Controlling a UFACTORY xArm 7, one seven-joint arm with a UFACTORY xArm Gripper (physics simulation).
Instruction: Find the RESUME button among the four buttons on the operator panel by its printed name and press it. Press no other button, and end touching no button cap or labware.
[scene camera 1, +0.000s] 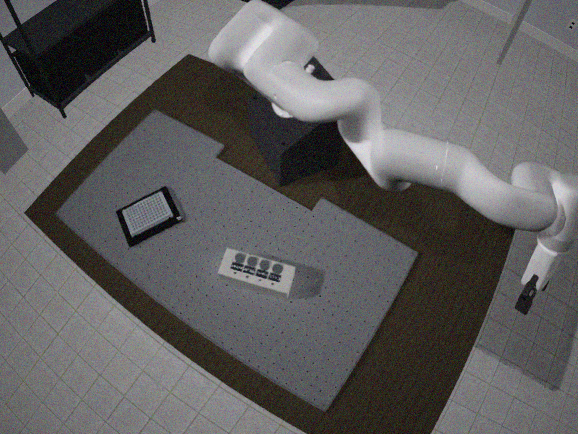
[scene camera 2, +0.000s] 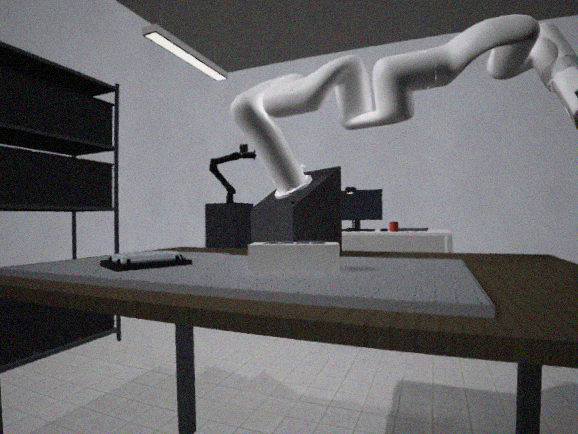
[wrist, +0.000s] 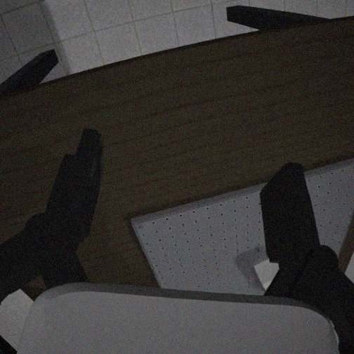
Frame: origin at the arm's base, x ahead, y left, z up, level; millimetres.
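Where they show: gripper, fingertip midpoint: (scene camera 1: 530, 299); arm's base, link origin: (scene camera 2: 293, 188).
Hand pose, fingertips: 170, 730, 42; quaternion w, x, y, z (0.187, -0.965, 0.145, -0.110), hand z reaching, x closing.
Observation:
Each offset is from my fingertips to the centre of the thing, as dx, dy, dz. Level surfaces: height alone.
The white operator panel {+213, -560, -208} (scene camera 1: 226, 267) (scene camera 2: 294, 256) stands on the grey perforated mat {dz -236} (scene camera 1: 300, 345) (scene camera 2: 410, 285) (wrist: 200, 250). In scene camera 1 its four round grey caps (scene camera 1: 240, 258) (scene camera 1: 252, 261) (scene camera 1: 264, 265) (scene camera 1: 277, 269) form a row, with dark printed labels below. The print is too small and blurred to read, so I cannot tell which is RESUME. A white corner of the panel (wrist: 266, 272) shows beside the right finger in the wrist view. My gripper (scene camera 1: 529, 298) (wrist: 191, 162) is open and empty, high up and far right of the panel, touching no cap.
A white well plate {+256, -900, -217} (scene camera 1: 148, 213) in a black holder lies on the mat's left part. The brown table {dz -249} (scene camera 1: 450, 300) (wrist: 175, 110) surrounds the mat. The dark arm base (scene camera 1: 300, 155) (scene camera 2: 315, 215) stands behind the panel. A black shelf unit (scene camera 2: 117, 175) stands at the left.

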